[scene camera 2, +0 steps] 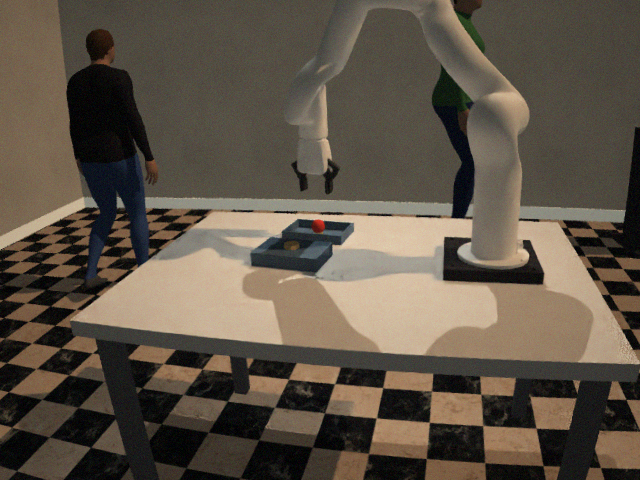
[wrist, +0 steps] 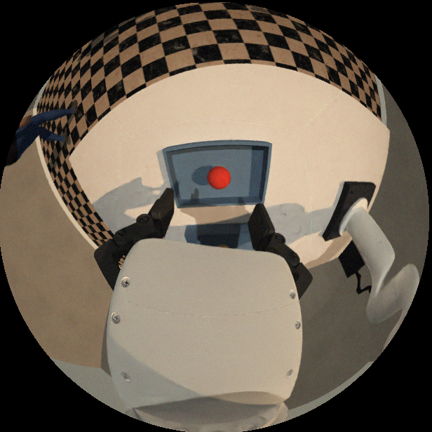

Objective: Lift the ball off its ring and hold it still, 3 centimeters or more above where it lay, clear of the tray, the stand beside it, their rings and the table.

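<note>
A red ball (scene camera 2: pixel 318 226) (wrist: pixel 219 178) sits within the walls of a blue tray (scene camera 2: pixel 336 238) (wrist: pixel 267 175); the ring under it is hidden. A blue block-like stand (scene camera 2: pixel 283 261) (wrist: pixel 191 233) is beside the tray, nearer the scene camera, with a brass ring (scene camera 2: pixel 291 245) (wrist: pixel 224 246) on its top. In the wrist view the stand and its ring are partly hidden by the gripper body. My gripper (scene camera 2: pixel 315 190) (wrist: pixel 213 206) is open and empty. It points down, high above the tray and stand, with the ball well below the fingertips.
The arm's black base plate (scene camera 2: pixel 493 274) (wrist: pixel 336 220) stands on the table (scene camera 2: pixel 206 310) (wrist: pixel 225 100), right of the tray and stand. Arm shadows fall across the table top. Two people (scene camera 2: pixel 105 113) (scene camera 2: pixel 457 129) stand behind the table.
</note>
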